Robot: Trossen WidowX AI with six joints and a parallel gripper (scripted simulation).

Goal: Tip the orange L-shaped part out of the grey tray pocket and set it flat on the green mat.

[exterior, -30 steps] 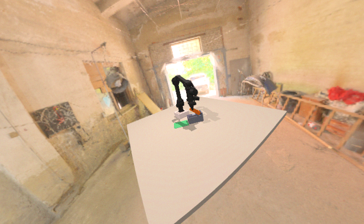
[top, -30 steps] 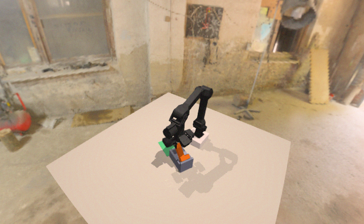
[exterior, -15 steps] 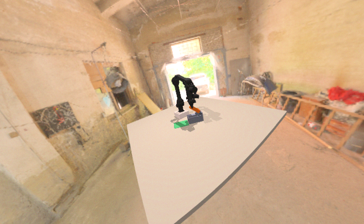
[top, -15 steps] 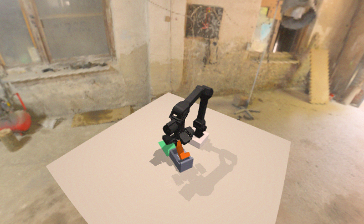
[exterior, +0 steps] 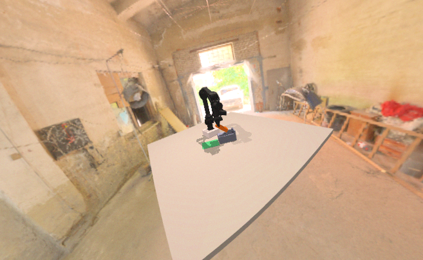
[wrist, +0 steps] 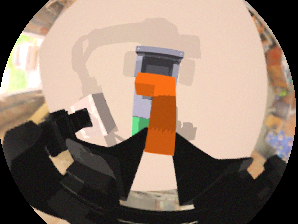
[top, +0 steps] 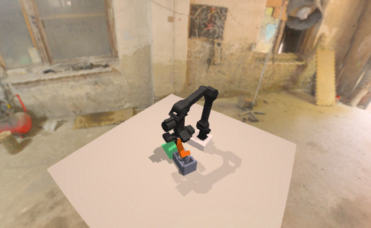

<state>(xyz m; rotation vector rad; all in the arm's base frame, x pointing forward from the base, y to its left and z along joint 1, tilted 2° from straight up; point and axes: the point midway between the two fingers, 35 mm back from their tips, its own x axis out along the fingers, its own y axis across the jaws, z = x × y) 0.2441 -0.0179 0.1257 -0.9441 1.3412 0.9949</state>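
Right now the green mat is 170 mm below my gripper tip, 90 mm to the right of it and 50 mm behind it. Also, from my gripper tip: orange L-shaped part (40 mm to the left, 30 mm below).
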